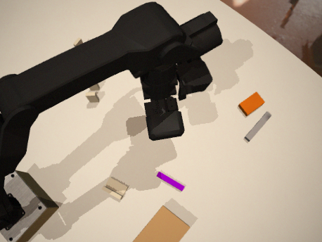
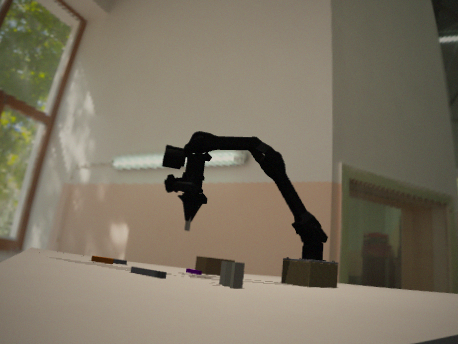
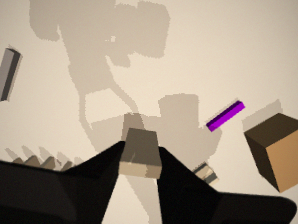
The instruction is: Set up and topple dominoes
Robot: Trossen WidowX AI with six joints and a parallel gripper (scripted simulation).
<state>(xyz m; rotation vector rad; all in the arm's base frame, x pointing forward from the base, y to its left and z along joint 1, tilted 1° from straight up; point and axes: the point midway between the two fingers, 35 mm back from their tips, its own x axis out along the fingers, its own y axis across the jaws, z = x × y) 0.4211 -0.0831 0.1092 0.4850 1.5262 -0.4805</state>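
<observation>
My gripper tip is 9 cm past the purple bar, 13 cm to the left of it and 15 cm above it. Round my gripper tip: orange block (21 cm ahead, 14 cm to the right, 15 cm below); box (20 cm behind, 20 cm to the right, 13 cm below).
</observation>
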